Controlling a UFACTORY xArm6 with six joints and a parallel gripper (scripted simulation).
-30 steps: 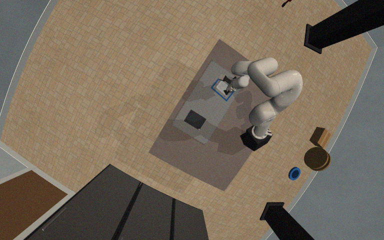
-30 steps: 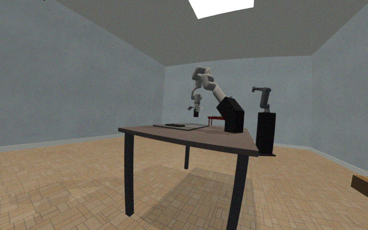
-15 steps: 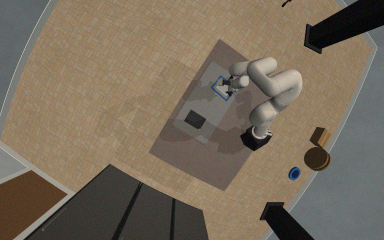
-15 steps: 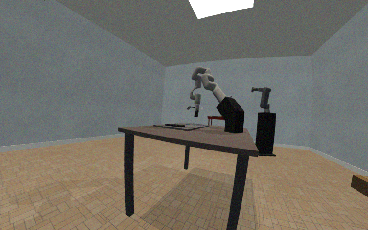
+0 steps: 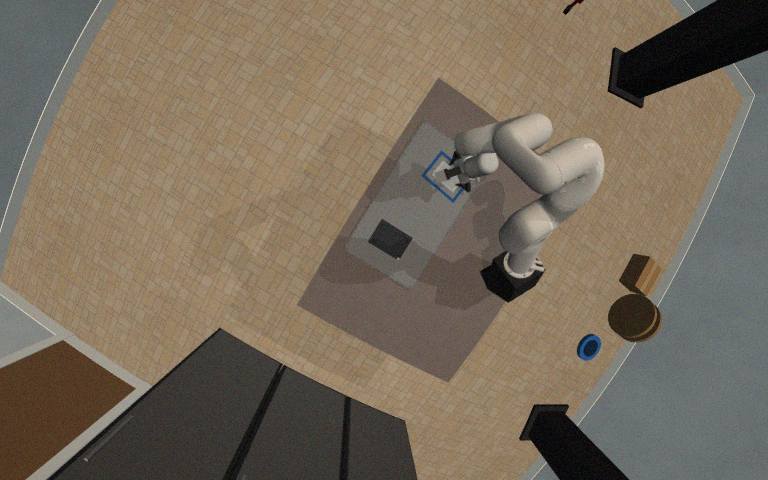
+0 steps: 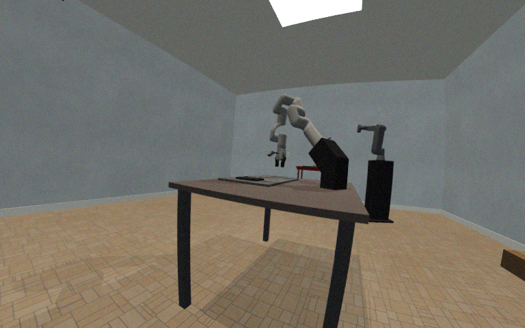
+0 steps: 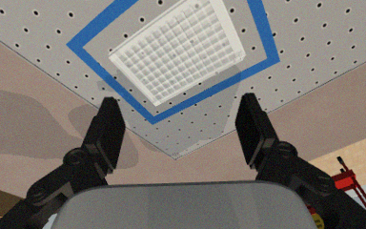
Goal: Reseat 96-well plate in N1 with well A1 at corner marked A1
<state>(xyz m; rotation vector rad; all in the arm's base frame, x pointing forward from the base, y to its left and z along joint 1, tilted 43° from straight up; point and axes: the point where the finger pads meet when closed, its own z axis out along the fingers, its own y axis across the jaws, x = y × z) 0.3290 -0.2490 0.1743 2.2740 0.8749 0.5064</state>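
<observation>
My hand is 100 mm above the 96-well plate. Also, from my hand: dark plate nest N1: 200 mm ahead, 340 mm to the left, 100 mm below; A1 corner mark: 140 mm ahead, 410 mm to the left, 100 mm below.
</observation>
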